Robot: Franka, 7 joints.
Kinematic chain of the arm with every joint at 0, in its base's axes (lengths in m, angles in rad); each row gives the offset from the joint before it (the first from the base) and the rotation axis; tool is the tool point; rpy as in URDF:
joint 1: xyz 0 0 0.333 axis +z
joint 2: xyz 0 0 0 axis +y
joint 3: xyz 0 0 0.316 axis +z
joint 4: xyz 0.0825 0 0 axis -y
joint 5: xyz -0.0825 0 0.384 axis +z
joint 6: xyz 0 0 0 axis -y
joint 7: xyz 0.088 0 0 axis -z
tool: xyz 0 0 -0.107 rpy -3.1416 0 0
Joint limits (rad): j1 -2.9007..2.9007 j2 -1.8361..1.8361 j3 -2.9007..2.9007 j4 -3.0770..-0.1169 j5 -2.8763..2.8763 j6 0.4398..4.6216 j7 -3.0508..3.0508
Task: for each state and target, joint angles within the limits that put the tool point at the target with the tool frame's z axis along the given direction. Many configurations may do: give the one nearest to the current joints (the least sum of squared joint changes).
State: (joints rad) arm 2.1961 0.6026 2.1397 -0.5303 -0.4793 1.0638 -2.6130
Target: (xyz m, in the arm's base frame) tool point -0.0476 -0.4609 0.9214 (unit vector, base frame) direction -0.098 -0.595 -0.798
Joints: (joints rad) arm 2.3530 0.0107 2.2802 -0.9032 -0.0572 1.5419 -2.6130
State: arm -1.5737 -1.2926 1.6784 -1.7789 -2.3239 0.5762 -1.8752
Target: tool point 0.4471 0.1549 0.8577 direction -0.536 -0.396 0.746
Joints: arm -1.4396 -0.5463 1.4050 -1.5105 -2.1560 1.1191 -1.8752
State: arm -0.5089 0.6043 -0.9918 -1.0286 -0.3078 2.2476 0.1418
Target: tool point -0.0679 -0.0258 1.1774 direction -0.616 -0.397 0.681
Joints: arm -0.7863 -0.0591 -1.2654 -0.1297 -0.5285 2.4446 0.1418
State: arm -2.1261 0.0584 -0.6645 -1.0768 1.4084 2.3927 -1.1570
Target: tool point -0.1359 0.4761 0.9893 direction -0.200 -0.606 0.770
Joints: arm -1.9262 -0.8480 -1.1018 -0.7104 1.2434 1.8802 -1.1570
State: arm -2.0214 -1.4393 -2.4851 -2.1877 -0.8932 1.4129 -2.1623
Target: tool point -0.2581 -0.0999 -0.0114 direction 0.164 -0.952 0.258
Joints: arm -1.8252 -1.8361 -2.5698 -2.4916 -0.4146 2.2023 -2.1623
